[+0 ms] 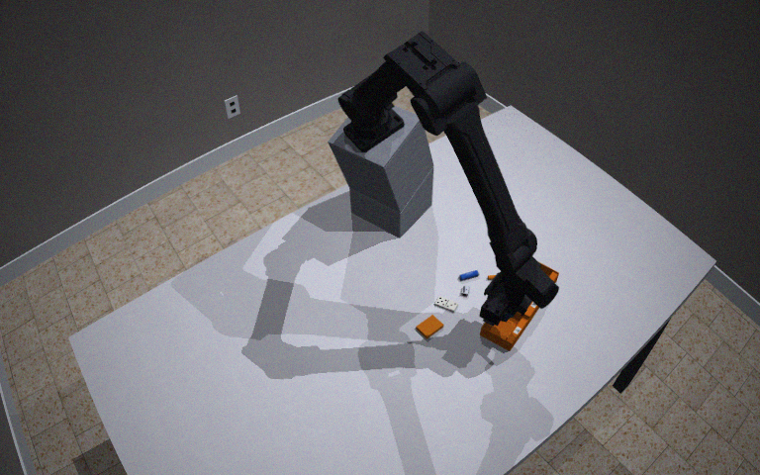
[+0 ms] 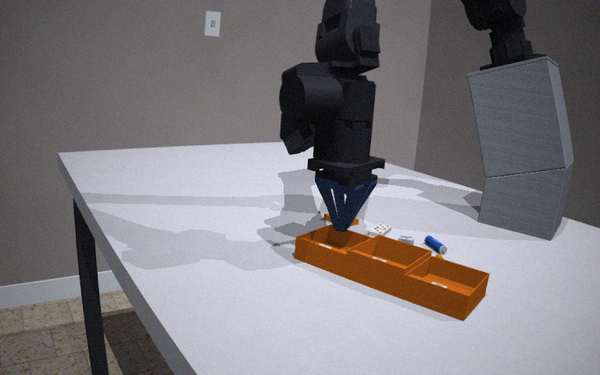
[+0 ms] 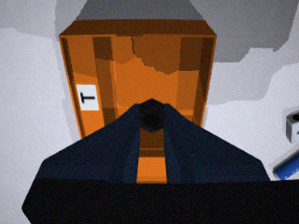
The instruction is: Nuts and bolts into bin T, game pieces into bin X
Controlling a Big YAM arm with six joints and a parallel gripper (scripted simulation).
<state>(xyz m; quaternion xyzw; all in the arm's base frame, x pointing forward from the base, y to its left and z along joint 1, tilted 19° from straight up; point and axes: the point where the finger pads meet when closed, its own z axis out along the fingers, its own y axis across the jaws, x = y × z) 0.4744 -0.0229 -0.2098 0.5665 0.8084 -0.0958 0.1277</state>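
My gripper is now 13 cm past the white domino, 6 cm to the left of it and 5 cm above it. The rest, counted from my hand: small silver metal piece (13 cm behind, 4 cm below); then black fastener (1 cm below); then orange three-part bin row (8 cm to the left, 3 cm below, 2 cm behind).
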